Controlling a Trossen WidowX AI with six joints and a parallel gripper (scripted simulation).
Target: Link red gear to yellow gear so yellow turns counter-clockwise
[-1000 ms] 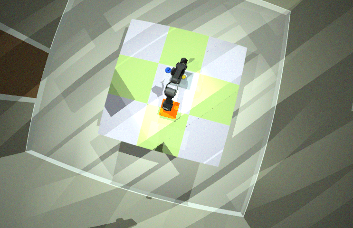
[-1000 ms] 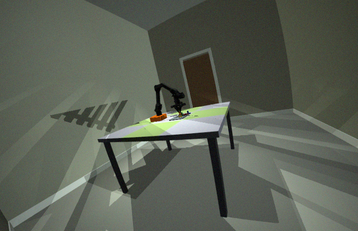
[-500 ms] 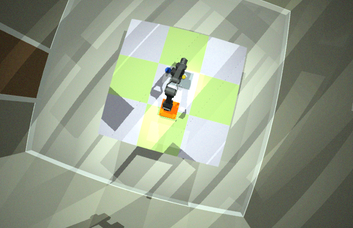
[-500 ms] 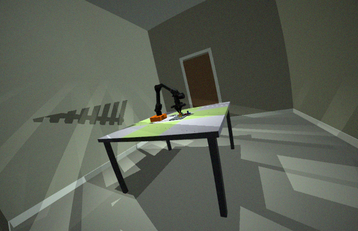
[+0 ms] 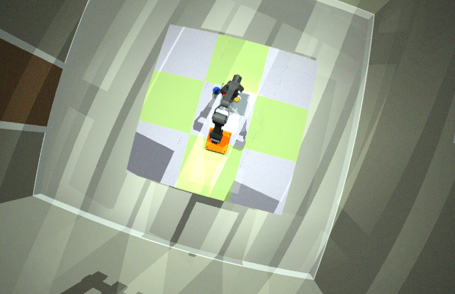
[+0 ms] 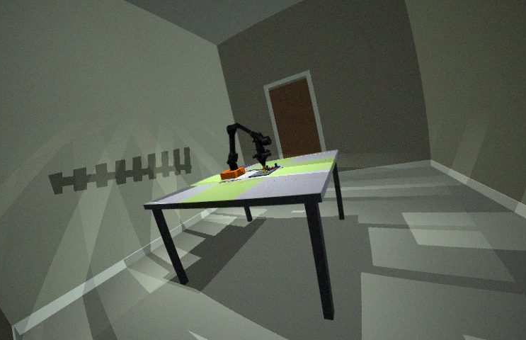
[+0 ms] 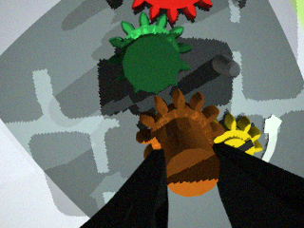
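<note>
Now: the green gear 1 cm ahead of my gripper tip, 4 cm to the left of it and 3 cm below it. The rest, counted from my gripper tip: red gear (4 cm ahead, 6 cm to the left, 4 cm below); white arrow mark (4 cm ahead, 5 cm to the right, 4 cm below); orange gear (1 cm below).
</note>
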